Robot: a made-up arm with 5 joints.
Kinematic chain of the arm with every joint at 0, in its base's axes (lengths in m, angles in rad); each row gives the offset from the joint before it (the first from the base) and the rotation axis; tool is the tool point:
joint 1: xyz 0 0 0.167 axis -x
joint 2: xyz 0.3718 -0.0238 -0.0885 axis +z
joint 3: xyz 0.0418 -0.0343 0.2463 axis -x
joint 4: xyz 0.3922 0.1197 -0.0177 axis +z
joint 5: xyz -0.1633 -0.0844 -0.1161 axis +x
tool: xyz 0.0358 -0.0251 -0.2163
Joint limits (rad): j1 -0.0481..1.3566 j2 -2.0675..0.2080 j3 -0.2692..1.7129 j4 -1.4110..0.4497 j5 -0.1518..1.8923
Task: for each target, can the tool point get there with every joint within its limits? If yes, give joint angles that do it. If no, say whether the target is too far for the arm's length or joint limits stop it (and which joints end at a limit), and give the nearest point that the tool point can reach.
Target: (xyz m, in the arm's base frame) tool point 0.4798 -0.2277 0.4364
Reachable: yes | joints 1.0717 -0.6404 1.4768 0.2483 1.4731
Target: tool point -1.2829 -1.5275 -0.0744
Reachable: no: too far | nearest point -0.0746 -0.4295 0.0991 | short by 1.642 m
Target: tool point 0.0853 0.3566 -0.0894
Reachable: no: joint limits stop it (at a limit: joint 1, joint 2, joint 3, joint 5) | nearest point -0.0855 0.1304 0.2604 | short by 0.450 m
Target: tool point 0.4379 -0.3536 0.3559
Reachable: yes | joints 0.8689 -1.7817 0.2267 -0.1964 1.0717
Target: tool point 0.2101 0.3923 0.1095
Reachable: no: joint limits stop it (at a limit: joint 1, joint 2, joint 3, joint 5) | nearest point 0.5784 0.2905 0.0631 | short by 0.385 m
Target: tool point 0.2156 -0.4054 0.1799
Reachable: yes | joints 0.5099 -1.7407 1.0843 -0.3727 1.2964
